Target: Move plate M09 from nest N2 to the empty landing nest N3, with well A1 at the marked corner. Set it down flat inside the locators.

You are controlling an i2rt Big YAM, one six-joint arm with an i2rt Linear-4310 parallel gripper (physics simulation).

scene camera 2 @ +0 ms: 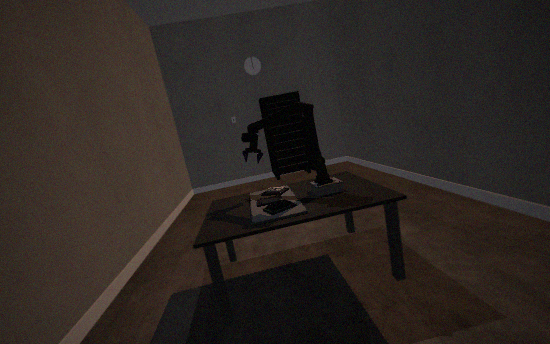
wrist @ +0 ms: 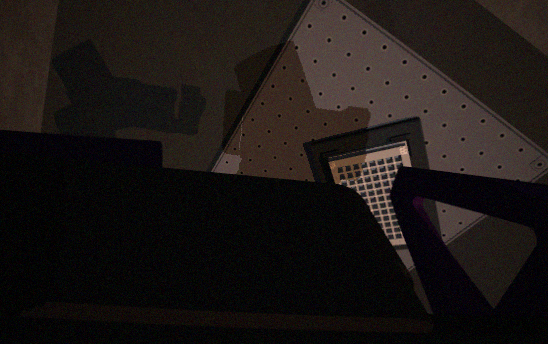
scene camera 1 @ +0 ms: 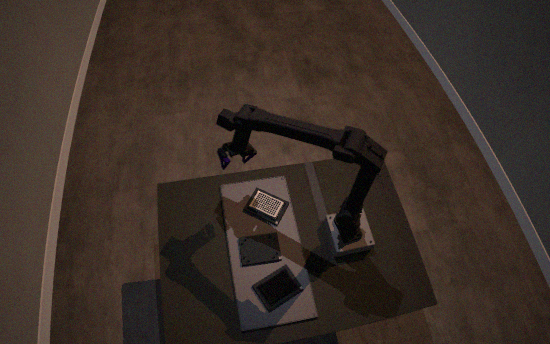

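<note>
My gripper (scene camera 1: 235,162) (scene camera 2: 252,161) (wrist: 283,170) is open and empty, high above the table and beyond its far edge in scene camera 1. A pale gridded plate (scene camera 1: 269,205) (scene camera 2: 275,189) (wrist: 382,192) sits in a dark nest (wrist: 395,128) at the far end of the light board; a gripper part hides some of it in the wrist view. The middle nest (scene camera 1: 260,250) is bare, dark, with small corner features. A dark plate (scene camera 1: 277,289) (scene camera 2: 280,206) sits in the near nest, turned at an angle. Labels and well A1 marks are unreadable, so I cannot tell which plate is M09.
The light board (scene camera 1: 300,310) (scene camera 2: 260,217) (wrist: 400,80) lies on a dark table (scene camera 1: 190,200) (scene camera 2: 227,231). The arm's base (scene camera 1: 367,232) (scene camera 2: 334,189) stands to the board's right. A strip (scene camera 1: 317,192) runs between board and base. Arm shadows cross the board and table.
</note>
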